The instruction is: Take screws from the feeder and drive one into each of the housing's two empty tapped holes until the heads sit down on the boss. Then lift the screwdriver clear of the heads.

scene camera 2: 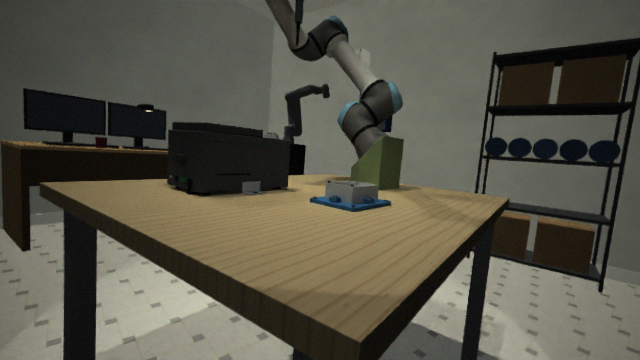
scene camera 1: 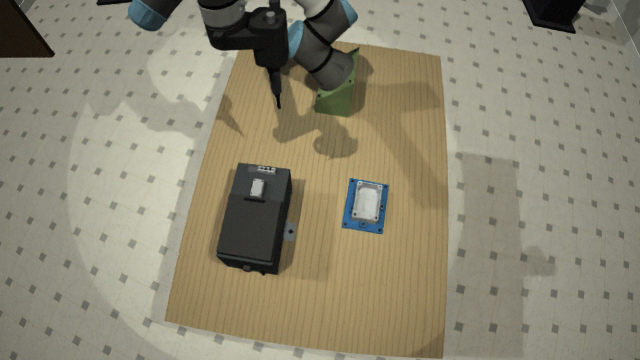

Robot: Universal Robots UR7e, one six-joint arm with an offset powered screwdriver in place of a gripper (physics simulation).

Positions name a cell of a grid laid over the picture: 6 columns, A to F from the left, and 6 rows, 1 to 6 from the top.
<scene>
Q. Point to a black screw feeder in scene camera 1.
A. C4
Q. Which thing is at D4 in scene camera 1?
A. A blue fixture plate.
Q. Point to a black screw feeder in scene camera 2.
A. B3
</scene>
